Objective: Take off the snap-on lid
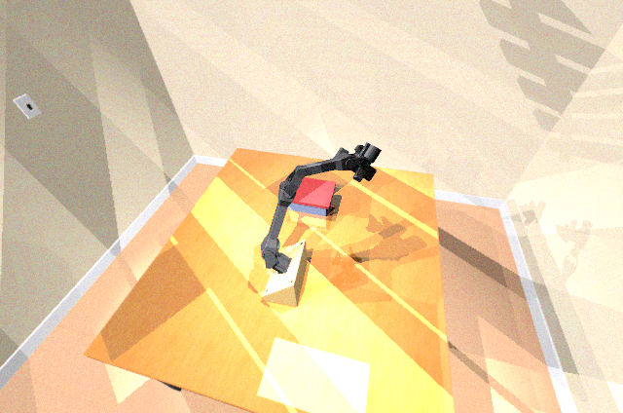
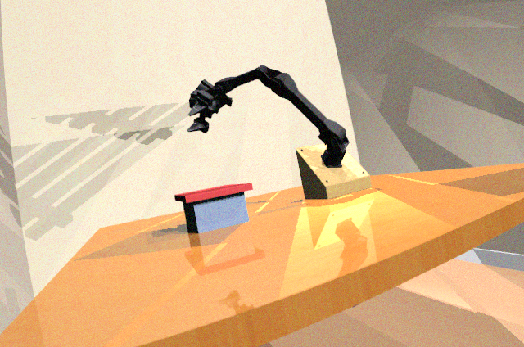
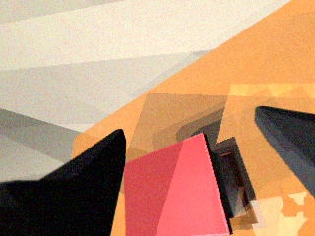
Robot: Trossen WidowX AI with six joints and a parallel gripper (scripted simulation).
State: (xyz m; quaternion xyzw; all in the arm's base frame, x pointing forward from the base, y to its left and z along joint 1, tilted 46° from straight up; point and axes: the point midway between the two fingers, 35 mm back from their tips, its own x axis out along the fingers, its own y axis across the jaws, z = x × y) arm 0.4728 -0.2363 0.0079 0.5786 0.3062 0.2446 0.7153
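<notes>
Now: gripper tip 25 cm above the lid, 21 cm to the right of it and 1 cm past it. From my gripper tip the other things lie so: storage box (30 cm below, 21 cm to the left, 1 cm behind).
</notes>
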